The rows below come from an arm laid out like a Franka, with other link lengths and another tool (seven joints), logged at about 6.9 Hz.
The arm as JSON. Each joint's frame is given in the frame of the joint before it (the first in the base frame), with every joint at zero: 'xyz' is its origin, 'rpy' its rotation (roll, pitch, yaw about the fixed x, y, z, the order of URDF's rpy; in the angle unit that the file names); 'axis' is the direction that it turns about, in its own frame. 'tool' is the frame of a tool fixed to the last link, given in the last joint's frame.
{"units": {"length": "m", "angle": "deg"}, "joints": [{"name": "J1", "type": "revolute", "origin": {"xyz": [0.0, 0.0, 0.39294], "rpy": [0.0, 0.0, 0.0]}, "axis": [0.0, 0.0, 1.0]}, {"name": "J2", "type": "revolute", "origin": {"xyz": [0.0, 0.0, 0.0], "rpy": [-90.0, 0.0, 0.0]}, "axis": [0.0, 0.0, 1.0]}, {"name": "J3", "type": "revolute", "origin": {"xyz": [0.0, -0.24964, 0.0], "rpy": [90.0, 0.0, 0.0]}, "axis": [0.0, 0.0, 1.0]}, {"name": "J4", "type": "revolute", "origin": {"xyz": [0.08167, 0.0, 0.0], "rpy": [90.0, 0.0, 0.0]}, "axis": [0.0, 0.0, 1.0]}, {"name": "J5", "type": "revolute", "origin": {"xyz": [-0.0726, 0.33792, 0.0], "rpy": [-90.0, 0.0, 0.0]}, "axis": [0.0, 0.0, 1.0]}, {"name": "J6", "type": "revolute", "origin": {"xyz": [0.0, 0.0, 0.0], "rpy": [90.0, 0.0, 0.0]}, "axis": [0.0, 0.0, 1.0]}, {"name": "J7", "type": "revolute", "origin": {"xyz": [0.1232, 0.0, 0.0], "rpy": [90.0, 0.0, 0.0]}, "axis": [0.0, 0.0, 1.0]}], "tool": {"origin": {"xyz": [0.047, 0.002, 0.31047], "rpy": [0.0, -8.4, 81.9]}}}
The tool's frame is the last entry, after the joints.
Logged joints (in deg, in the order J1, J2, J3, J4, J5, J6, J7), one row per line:
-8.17 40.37 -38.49 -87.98 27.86 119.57 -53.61
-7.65 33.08 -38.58 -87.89 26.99 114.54 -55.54
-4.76 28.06 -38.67 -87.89 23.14 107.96 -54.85
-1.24 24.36 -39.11 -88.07 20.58 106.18 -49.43
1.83 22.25 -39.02 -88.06 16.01 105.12 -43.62
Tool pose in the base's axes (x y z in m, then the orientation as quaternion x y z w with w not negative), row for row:
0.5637 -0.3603 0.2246 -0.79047 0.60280 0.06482 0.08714
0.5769 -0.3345 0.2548 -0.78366 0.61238 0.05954 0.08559
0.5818 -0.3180 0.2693 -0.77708 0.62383 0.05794 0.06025
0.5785 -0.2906 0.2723 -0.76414 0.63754 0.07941 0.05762
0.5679 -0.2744 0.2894 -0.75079 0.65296 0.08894 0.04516
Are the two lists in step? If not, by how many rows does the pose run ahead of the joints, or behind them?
The pose runs 2 rows ahead of the joints: the pose in row i belongs to the joints in row i + 2.
